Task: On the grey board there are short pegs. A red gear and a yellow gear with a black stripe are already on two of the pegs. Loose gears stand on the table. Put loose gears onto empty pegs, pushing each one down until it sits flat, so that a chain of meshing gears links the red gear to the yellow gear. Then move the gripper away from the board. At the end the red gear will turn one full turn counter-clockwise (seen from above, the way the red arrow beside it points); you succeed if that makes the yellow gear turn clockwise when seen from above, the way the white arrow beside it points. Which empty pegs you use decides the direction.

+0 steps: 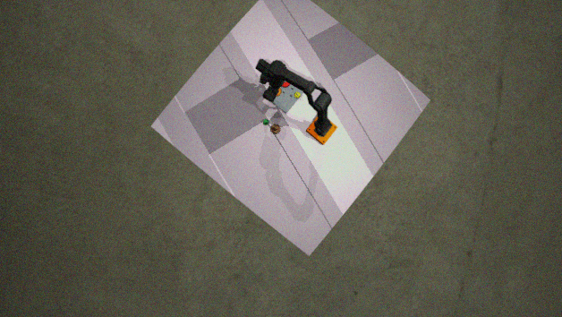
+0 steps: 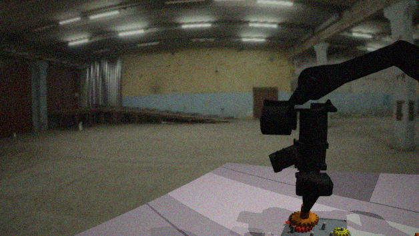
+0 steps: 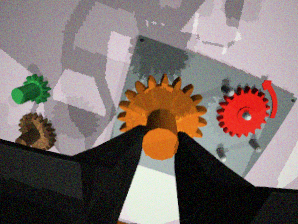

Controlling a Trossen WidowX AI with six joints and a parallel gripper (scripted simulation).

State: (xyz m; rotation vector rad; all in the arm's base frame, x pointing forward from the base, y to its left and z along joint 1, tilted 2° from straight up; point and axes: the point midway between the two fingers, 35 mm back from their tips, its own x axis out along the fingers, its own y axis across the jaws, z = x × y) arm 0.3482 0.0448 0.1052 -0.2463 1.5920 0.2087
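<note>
Now: gripper tip 160 mm to the right of the small green gear, 100 mm above it and 70 mm past it. The rest, counted from my gripper tip: orange gear (10 mm below); yellow gear (100 mm to the right, 100 mm below, 90 mm behind); red gear (100 mm to the right, 100 mm below, 20 mm ahead).
</note>
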